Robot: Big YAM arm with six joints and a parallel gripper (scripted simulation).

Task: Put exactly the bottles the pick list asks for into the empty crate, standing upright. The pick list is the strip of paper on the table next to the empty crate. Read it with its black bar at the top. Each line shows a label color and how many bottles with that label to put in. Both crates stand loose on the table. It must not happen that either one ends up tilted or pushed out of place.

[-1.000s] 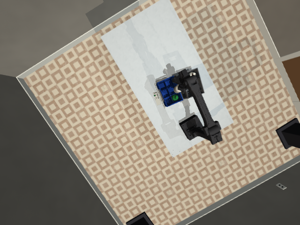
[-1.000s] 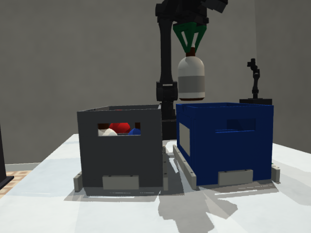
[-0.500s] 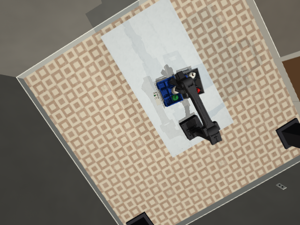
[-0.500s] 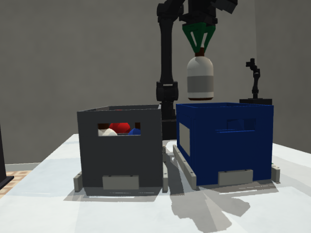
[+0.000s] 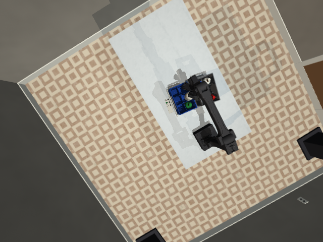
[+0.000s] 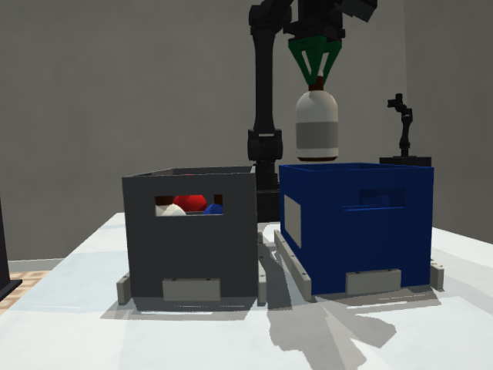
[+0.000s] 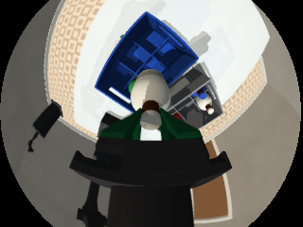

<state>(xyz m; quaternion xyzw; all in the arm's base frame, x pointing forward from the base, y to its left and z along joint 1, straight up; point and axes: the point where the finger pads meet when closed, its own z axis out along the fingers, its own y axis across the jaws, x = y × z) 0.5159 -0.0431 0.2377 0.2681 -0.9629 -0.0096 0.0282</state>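
My gripper is now 60 mm above the white bottle. The rest, counted from my hand: green bottle: 80 mm behind, 20 mm to the left, 240 mm below; blue bottle: 50 mm ahead, 180 mm to the right, 240 mm below; blue crate: 10 mm ahead, 40 mm to the left, 240 mm below.
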